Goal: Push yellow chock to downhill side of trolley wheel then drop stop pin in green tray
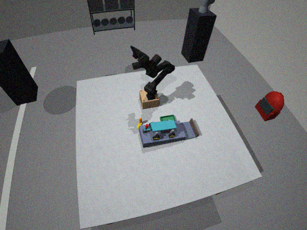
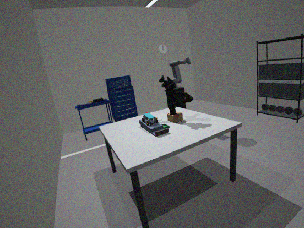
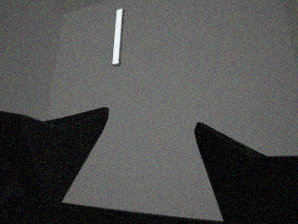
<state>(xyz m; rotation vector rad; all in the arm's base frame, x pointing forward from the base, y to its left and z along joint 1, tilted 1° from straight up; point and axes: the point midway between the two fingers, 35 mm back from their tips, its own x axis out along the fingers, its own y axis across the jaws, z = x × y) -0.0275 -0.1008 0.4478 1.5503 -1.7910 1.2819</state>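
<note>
My gripper tip is now 22 cm short of the yellow chock, 2 cm to the left of it and 55 cm above it. From my gripper tip the other things lie so: red-headed stop pin 33 cm ahead, 1 cm to the right, 44 cm below; then teal trolley 36 cm ahead, 10 cm to the left, 46 cm below; then grey ramp 36 cm ahead, 11 cm to the left, 52 cm below.
</note>
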